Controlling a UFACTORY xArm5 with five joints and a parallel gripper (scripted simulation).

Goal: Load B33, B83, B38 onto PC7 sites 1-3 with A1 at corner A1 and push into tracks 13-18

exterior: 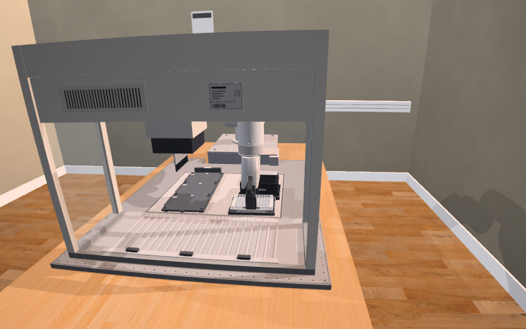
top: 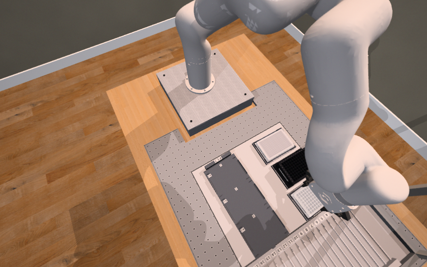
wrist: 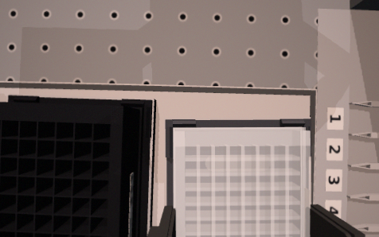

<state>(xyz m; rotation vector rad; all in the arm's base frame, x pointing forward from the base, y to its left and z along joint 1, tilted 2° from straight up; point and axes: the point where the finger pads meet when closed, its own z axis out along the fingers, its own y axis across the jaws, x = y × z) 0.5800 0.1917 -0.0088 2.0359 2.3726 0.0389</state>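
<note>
Right now my hand is 2 cm above the plate nest S3. From my hand the other things lie so: plate carrier PC7: 8 cm behind, 23 cm to the right, 1 cm below; black deep-well block B83: 11 cm behind; plate nest S2: 11 cm behind, 2 cm below.
</note>
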